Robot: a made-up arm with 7 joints.
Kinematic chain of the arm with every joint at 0, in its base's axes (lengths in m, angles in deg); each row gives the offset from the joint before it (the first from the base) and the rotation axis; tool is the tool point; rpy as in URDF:
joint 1: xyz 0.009 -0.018 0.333 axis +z
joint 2: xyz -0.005 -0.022 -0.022 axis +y
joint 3: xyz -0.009 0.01 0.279 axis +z
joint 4: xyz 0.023 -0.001 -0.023 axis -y
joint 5: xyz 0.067 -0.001 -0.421 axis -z
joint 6: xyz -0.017 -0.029 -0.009 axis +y
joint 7: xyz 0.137 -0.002 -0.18 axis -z
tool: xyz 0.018 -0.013 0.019 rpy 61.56 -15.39 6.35
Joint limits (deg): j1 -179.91..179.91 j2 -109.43..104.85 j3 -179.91..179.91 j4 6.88..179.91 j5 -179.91..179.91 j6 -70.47..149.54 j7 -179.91..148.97
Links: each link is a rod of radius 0.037 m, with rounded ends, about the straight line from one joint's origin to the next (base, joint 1, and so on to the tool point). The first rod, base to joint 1, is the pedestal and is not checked.
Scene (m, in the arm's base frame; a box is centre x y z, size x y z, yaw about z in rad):
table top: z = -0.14
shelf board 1: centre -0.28 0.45 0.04 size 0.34 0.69 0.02 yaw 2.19
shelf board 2: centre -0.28 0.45 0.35 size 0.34 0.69 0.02 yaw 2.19
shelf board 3: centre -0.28 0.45 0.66 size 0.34 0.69 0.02 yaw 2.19
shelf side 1: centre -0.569 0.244 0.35 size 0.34 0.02 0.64 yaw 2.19
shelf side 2: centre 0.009 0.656 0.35 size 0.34 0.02 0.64 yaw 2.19
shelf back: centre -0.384 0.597 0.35 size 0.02 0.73 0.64 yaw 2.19
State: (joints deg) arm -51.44 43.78 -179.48 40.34 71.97 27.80 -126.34
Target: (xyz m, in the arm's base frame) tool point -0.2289 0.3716 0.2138
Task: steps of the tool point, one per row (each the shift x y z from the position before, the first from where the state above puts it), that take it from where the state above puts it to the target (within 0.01 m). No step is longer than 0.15 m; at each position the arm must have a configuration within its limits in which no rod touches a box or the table.
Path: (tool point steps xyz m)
1: 0.0042 -0.0358 0.0158
2: 0.0149 -0.0372 0.0090
3: 0.0244 -0.0372 0.0026
4: 0.0324 -0.0369 -0.0034
5: 0.0383 -0.0363 -0.0093
6: 0.0420 -0.0357 -0.0147
7: -0.0274 0.0485 -0.0960
8: 0.0010 0.0224 -0.1072
9: 0.0314 -0.0039 -0.1032
10: -0.0341 0.0346 -0.0065
11: -0.0299 0.0330 -0.0018
12: -0.0232 0.0306 0.0015
13: -0.0142 0.0271 0.0033
14: -0.0040 0.0226 0.0035

